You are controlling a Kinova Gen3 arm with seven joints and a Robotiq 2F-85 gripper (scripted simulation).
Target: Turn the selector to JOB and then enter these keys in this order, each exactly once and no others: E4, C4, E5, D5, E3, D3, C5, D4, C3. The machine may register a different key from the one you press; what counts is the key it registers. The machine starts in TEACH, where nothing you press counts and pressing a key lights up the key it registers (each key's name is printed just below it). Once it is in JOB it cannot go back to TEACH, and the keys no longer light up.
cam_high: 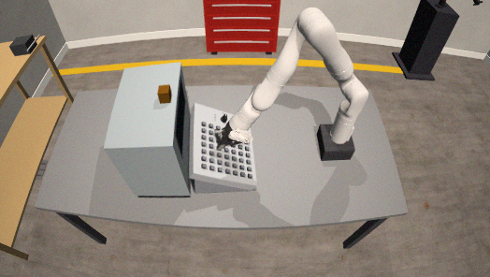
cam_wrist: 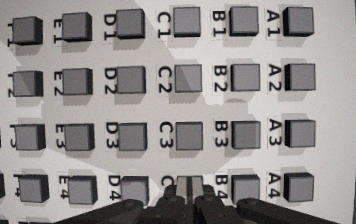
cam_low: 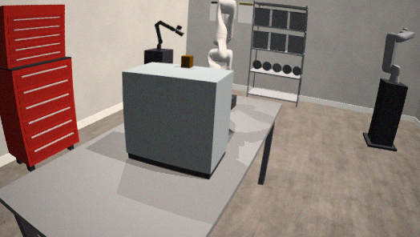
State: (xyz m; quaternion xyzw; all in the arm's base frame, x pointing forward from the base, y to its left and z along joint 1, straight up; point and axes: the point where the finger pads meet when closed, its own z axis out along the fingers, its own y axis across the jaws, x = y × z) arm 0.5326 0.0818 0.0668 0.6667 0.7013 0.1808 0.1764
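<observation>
My hand is 1 cm short of the key C4 and 2 cm above it. From my hand the other things lie so: key D4: 2 cm behind, 3 cm below; key B4: 4 cm ahead; key: 1 cm ahead, 4 cm to the left, 2 cm below.
</observation>
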